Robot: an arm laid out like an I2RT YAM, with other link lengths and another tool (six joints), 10 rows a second.
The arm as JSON. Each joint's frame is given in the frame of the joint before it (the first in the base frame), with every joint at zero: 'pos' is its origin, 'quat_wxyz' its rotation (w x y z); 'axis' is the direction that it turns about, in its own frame. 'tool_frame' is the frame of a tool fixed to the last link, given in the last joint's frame.
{
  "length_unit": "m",
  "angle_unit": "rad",
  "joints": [
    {
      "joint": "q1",
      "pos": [
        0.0,
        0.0,
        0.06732
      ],
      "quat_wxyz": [
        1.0,
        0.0,
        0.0,
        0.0
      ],
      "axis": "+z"
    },
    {
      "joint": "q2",
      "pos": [
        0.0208,
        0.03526,
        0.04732
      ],
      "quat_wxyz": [
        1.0,
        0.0,
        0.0,
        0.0
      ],
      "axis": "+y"
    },
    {
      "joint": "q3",
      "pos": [
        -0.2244,
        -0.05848,
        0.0
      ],
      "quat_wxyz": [
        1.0,
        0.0,
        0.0,
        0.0
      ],
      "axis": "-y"
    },
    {
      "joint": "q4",
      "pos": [
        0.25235,
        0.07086,
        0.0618
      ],
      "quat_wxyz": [
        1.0,
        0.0,
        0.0,
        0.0
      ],
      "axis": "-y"
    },
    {
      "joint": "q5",
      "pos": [
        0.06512,
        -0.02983,
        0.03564
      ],
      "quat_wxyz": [
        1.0,
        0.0,
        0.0,
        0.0
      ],
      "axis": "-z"
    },
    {
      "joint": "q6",
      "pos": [
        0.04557,
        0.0,
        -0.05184
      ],
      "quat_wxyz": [
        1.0,
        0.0,
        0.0,
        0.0
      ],
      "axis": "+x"
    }
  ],
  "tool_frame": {
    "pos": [
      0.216,
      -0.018,
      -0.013
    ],
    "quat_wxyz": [
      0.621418,
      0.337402,
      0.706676,
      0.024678
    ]
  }
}
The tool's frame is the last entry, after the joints.
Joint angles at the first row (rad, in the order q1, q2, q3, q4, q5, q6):
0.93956 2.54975 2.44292 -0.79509 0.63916 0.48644
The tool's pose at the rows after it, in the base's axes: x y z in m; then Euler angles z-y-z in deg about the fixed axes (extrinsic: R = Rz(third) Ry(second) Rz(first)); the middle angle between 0 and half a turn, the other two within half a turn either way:
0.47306, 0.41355, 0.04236, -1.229, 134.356, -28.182
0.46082, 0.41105, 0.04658, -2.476, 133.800, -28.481
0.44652, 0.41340, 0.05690, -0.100, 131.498, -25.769
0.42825, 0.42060, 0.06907, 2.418, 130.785, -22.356
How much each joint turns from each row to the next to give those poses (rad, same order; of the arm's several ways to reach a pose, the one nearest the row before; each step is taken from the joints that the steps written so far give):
0.00153 -0.00315 0.00177 0.02260 -0.03764 -0.02856
0.01911 -0.05984 -0.08472 0.01078 0.01479 -0.00034
0.03560 -0.12627 -0.21250 0.12940 0.03822 -0.01364
0.03632 -0.09542 -0.12976 0.06969 0.00959 -0.00141

